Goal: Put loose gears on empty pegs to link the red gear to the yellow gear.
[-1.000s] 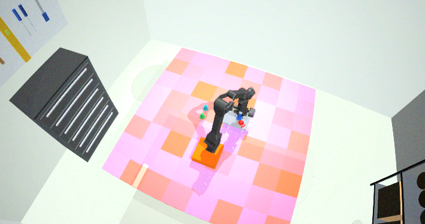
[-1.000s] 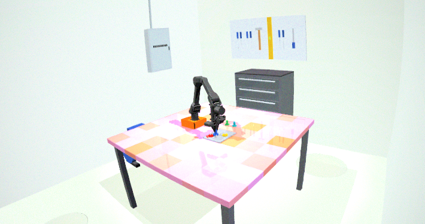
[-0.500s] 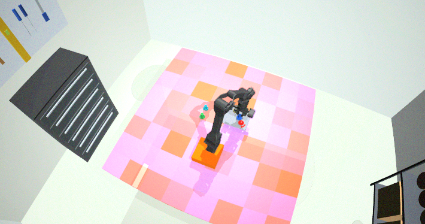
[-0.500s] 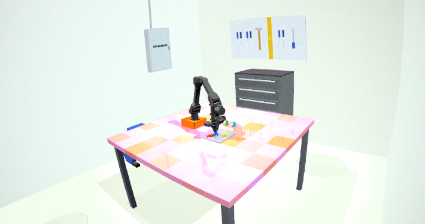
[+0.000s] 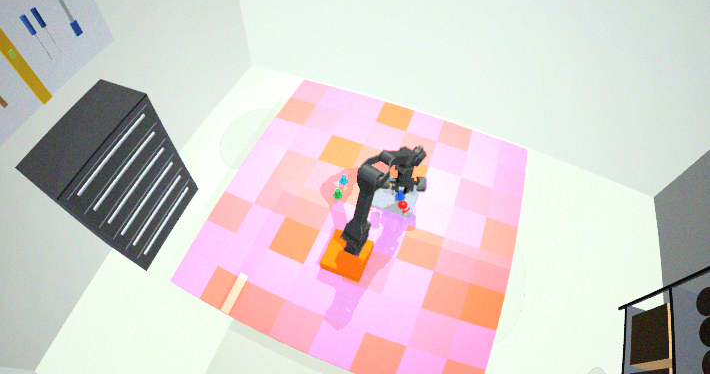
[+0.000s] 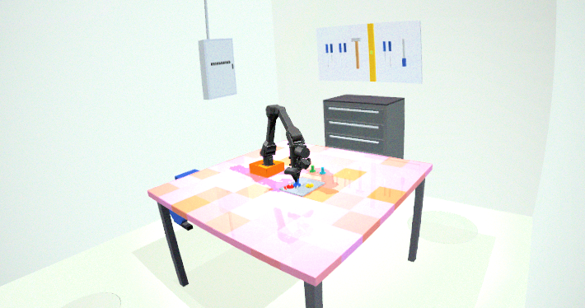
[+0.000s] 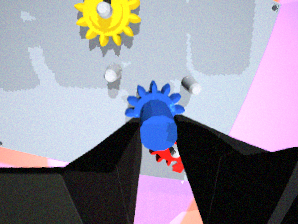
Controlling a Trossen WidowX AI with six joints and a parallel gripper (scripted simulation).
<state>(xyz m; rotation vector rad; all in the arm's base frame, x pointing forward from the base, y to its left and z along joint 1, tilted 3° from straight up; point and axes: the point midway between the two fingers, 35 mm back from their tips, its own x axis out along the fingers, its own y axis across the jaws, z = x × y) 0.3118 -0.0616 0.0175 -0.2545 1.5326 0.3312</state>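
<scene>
My gripper tip is now 1 cm above the blue gear. Round my gripper tip: cyan gear 3 cm behind, 25 cm to the left, 3 cm below; yellow gear 5 cm ahead, 5 cm to the left, 3 cm below; red gear 3 cm behind, 3 cm to the right, 3 cm below.
</scene>
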